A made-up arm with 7 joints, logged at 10 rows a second.
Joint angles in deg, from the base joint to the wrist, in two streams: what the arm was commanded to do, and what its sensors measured. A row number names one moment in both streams.
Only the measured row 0 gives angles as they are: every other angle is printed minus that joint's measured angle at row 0.
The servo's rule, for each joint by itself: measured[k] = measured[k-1] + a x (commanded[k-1-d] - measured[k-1]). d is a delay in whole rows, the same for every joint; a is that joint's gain. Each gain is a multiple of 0.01, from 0.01 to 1. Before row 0 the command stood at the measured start. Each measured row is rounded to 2 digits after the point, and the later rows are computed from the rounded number. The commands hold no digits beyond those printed.
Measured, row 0: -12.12, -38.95, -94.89, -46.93, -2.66, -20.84, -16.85
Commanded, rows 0 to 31: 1.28, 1.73, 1.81, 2.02, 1.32, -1.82, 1.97; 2.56, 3.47, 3.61, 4.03, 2.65, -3.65, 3.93; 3.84, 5.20, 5.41, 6.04, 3.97, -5.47, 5.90; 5.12, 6.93, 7.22, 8.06, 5.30, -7.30, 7.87; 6.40, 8.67, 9.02, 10.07, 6.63, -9.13, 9.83; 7.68, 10.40, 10.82, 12.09, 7.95, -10.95, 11.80; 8.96, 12.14, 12.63, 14.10, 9.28, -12.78, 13.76; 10.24, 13.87, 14.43, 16.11, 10.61, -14.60, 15.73; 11.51, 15.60, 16.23, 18.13, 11.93, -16.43, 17.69; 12.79, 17.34, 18.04, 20.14, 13.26, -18.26, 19.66; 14.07, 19.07, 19.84, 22.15, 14.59, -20.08, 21.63; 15.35, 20.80, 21.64, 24.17, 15.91, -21.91, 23.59; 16.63, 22.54, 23.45, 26.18, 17.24, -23.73, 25.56; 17.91, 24.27, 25.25, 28.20, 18.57, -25.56, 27.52; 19.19, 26.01, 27.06, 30.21, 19.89, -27.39, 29.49; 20.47, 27.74, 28.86, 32.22, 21.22, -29.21, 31.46; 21.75, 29.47, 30.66, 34.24, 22.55, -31.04, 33.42; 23.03, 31.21, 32.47, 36.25, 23.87, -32.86, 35.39; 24.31, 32.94, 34.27, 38.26, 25.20, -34.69, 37.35; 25.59, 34.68, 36.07, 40.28, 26.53, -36.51, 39.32; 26.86, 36.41, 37.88, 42.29, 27.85, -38.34, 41.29; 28.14, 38.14, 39.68, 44.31, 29.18, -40.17, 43.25; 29.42, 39.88, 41.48, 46.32, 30.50, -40.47, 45.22; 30.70, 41.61, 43.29, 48.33, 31.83, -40.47, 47.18; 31.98, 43.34, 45.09, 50.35, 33.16, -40.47, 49.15; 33.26, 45.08, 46.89, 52.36, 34.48, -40.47, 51.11; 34.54, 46.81, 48.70, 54.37, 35.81, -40.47, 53.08; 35.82, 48.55, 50.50, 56.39, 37.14, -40.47, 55.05; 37.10, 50.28, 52.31, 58.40, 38.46, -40.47, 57.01; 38.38, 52.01, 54.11, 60.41, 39.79, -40.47, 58.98; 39.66, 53.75, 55.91, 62.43, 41.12, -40.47, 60.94; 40.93, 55.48, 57.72, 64.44, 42.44, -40.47, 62.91
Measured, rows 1 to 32: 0.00, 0.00, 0.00, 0.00, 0.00, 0.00, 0.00; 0.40, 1.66, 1.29, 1.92, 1.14, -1.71, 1.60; 1.07, 3.40, 2.94, 3.92, 2.44, -3.53, 3.49; 1.93, 5.13, 4.69, 5.93, 3.76, -5.35, 5.44; 2.92, 6.86, 6.49, 7.95, 5.08, -7.18, 7.41; 4.00, 8.60, 8.29, 9.96, 6.41, -9.01, 9.37; 5.14, 10.33, 10.09, 11.98, 7.73, -10.83, 11.34; 6.32, 12.07, 11.89, 13.99, 9.06, -12.66, 13.30; 7.54, 13.80, 13.69, 16.00, 10.39, -14.48, 15.27; 8.77, 15.53, 15.49, 18.02, 11.71, -16.31, 17.23; 10.02, 17.27, 17.30, 20.03, 13.04, -18.14, 19.20; 11.28, 19.00, 19.10, 22.04, 14.37, -19.96, 21.17; 12.54, 20.73, 20.90, 24.06, 15.69, -21.79, 23.13; 13.81, 22.47, 22.71, 26.07, 17.02, -23.61, 25.10; 15.08, 24.20, 24.51, 28.09, 18.35, -25.44, 27.06; 16.35, 25.94, 26.32, 30.10, 19.67, -27.27, 29.03; 17.63, 27.67, 28.12, 32.11, 21.00, -29.09, 31.00; 18.91, 29.40, 29.92, 34.13, 22.33, -30.92, 32.96; 20.19, 31.14, 31.73, 36.14, 23.65, -32.74, 34.93; 21.47, 32.87, 33.53, 38.15, 24.98, -34.57, 36.89; 22.75, 34.61, 35.33, 40.17, 26.31, -36.39, 38.86; 24.02, 36.34, 37.14, 42.18, 27.63, -38.22, 40.83; 25.30, 38.07, 38.94, 44.20, 28.96, -40.05, 42.79; 26.58, 39.81, 40.74, 46.21, 30.28, -40.44, 44.76; 27.86, 41.54, 42.55, 48.22, 31.61, -40.47, 46.72; 29.14, 43.27, 44.35, 50.24, 32.94, -40.47, 48.69; 30.42, 45.01, 46.15, 52.25, 34.26, -40.47, 50.65; 31.70, 46.74, 47.96, 54.26, 35.59, -40.47, 52.62; 32.98, 48.48, 49.76, 56.28, 36.92, -40.47, 54.59; 34.26, 50.21, 51.57, 58.29, 38.24, -40.47, 56.55; 35.54, 51.94, 53.37, 60.30, 39.57, -40.47, 58.52; 36.82, 53.68, 55.17, 62.32, 40.90, -40.47, 60.48
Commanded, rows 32 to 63: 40.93, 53.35, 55.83, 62.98, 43.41, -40.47, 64.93; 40.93, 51.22, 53.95, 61.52, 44.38, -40.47, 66.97; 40.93, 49.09, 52.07, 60.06, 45.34, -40.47, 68.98; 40.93, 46.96, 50.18, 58.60, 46.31, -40.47, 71.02; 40.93, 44.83, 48.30, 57.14, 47.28, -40.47, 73.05; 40.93, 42.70, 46.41, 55.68, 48.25, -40.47, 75.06; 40.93, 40.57, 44.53, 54.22, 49.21, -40.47, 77.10; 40.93, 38.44, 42.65, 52.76, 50.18, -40.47, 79.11; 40.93, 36.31, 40.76, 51.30, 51.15, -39.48, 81.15; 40.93, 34.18, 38.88, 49.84, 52.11, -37.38, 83.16; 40.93, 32.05, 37.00, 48.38, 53.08, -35.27, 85.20; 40.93, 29.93, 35.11, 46.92, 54.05, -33.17, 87.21; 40.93, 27.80, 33.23, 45.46, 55.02, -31.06, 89.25; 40.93, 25.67, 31.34, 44.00, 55.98, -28.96, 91.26; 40.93, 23.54, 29.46, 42.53, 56.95, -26.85, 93.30; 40.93, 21.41, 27.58, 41.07, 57.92, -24.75, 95.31; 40.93, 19.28, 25.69, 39.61, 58.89, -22.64, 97.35; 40.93, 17.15, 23.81, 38.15, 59.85, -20.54, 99.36; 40.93, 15.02, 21.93, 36.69, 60.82, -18.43, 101.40; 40.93, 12.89, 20.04, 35.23, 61.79, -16.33, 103.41; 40.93, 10.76, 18.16, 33.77, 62.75, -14.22, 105.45; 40.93, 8.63, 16.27, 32.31, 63.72, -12.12, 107.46; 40.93, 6.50, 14.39, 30.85, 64.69, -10.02, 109.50; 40.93, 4.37, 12.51, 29.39, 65.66, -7.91, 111.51; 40.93, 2.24, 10.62, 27.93, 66.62, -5.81, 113.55; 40.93, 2.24, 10.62, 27.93, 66.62, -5.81, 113.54; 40.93, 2.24, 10.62, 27.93, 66.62, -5.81, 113.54; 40.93, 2.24, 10.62, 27.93, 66.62, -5.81, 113.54; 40.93, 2.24, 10.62, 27.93, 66.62, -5.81, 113.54; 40.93, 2.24, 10.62, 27.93, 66.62, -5.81, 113.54; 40.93, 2.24, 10.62, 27.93, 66.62, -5.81, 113.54; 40.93, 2.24, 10.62, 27.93, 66.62, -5.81, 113.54
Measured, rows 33 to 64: 38.09, 55.41, 56.98, 64.33, 42.22, -40.47, 62.45; 38.97, 53.43, 56.16, 63.05, 43.24, -40.47, 64.46; 39.58, 51.31, 54.59, 61.60, 44.22, -40.47, 66.49; 40.00, 49.18, 52.80, 60.14, 45.18, -40.47, 68.51; 40.29, 47.05, 50.94, 58.68, 46.15, -40.47, 70.54; 40.49, 44.92, 49.07, 57.22, 47.12, -40.47, 72.57; 40.63, 42.79, 47.18, 55.76, 48.09, -40.47, 74.59; 40.72, 40.66, 45.30, 54.30, 49.05, -40.47, 76.62; 40.79, 38.53, 43.42, 52.84, 50.02, -40.47, 78.64; 40.83, 36.40, 41.53, 51.38, 50.99, -39.54, 80.67; 40.86, 34.27, 39.65, 49.92, 51.95, -37.51, 82.69; 40.88, 32.14, 37.77, 48.46, 52.92, -35.40, 84.72; 40.90, 30.02, 35.88, 47.00, 53.89, -33.30, 86.74; 40.91, 27.89, 34.00, 45.54, 54.86, -31.19, 88.77; 40.92, 25.76, 32.11, 44.08, 55.82, -29.09, 90.79; 40.92, 23.63, 30.23, 42.61, 56.79, -26.98, 92.82; 40.92, 21.50, 28.35, 41.15, 57.76, -24.88, 94.84; 40.92, 19.37, 26.46, 39.69, 58.73, -22.77, 96.87; 40.92, 17.24, 24.58, 38.23, 59.69, -20.67, 98.89; 40.92, 15.11, 22.70, 36.77, 60.66, -18.56, 100.92; 40.92, 12.98, 20.81, 35.31, 61.63, -16.46, 102.94; 40.92, 10.85, 18.93, 33.85, 62.59, -14.35, 104.97; 40.92, 8.72, 17.04, 32.39, 63.56, -12.25, 106.99; 40.92, 6.59, 15.16, 30.93, 64.53, -10.15, 109.02; 40.92, 4.46, 13.28, 29.47, 65.50, -8.04, 111.04; 40.92, 2.33, 11.39, 28.01, 66.46, -5.94, 113.07; 40.92, 2.24, 10.84, 27.93, 66.60, -5.82, 113.45; 40.92, 2.24, 10.68, 27.93, 66.62, -5.81, 113.52; 40.92, 2.24, 10.64, 27.93, 66.62, -5.81, 113.54; 40.92, 2.24, 10.63, 27.93, 66.62, -5.81, 113.54; 40.92, 2.24, 10.62, 27.93, 66.62, -5.81, 113.54; 40.92, 2.24, 10.62, 27.93, 66.62, -5.81, 113.54
